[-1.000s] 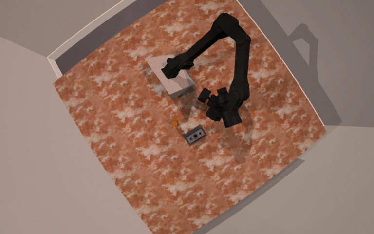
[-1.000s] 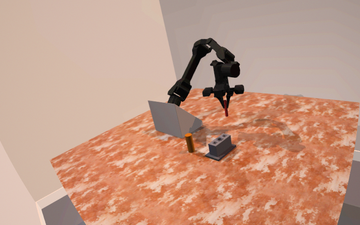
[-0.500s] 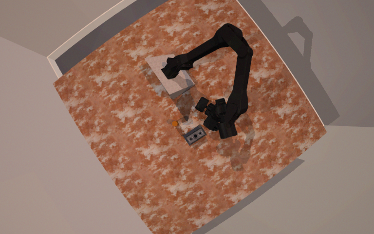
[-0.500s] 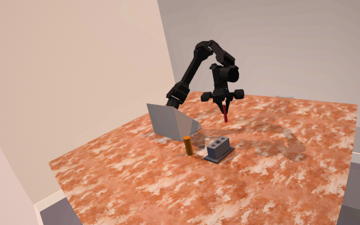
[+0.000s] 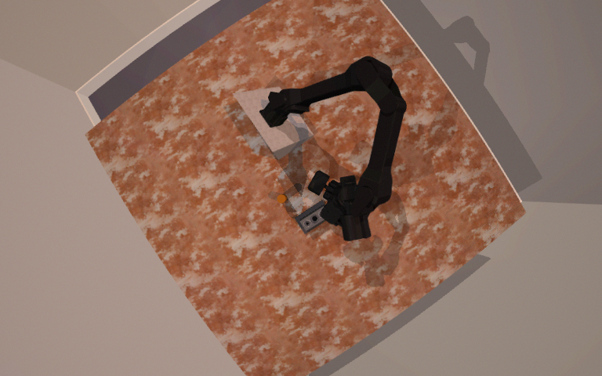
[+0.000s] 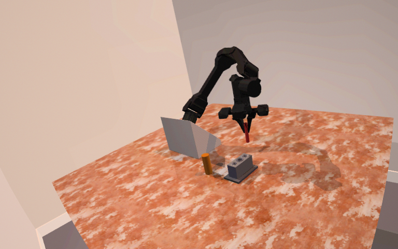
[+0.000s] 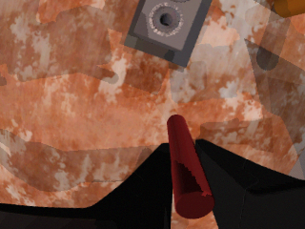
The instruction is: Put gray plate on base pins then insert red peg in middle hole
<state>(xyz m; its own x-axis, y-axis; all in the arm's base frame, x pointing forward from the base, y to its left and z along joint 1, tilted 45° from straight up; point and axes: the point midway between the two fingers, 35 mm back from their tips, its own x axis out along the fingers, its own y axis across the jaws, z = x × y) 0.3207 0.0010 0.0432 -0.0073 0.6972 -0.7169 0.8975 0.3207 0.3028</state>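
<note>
My gripper tip is 100 mm to the left of the gray plate, 70 mm above it and 30 mm short of it. Round my gripper tip: orange cylinder: 150 mm to the right, 90 mm behind, 80 mm below; gray base: 110 mm below, 100 mm to the right, 30 mm ahead; red peg: right at my gripper tip.
</note>
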